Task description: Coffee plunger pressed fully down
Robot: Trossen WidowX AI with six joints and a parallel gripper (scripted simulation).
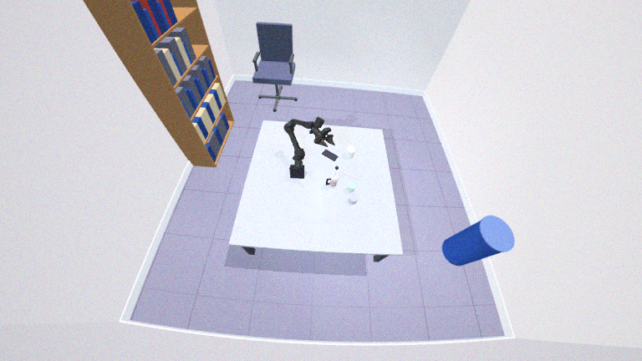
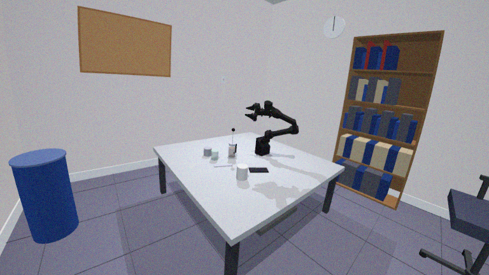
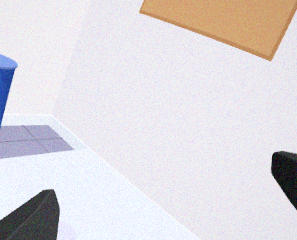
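My gripper tip is now 31 cm above the coffee press, 8 cm to the left of it and 4 cm short of it. The rest, counted from my gripper tip: white cup (39 cm below, 24 cm to the left, 24 cm ahead).
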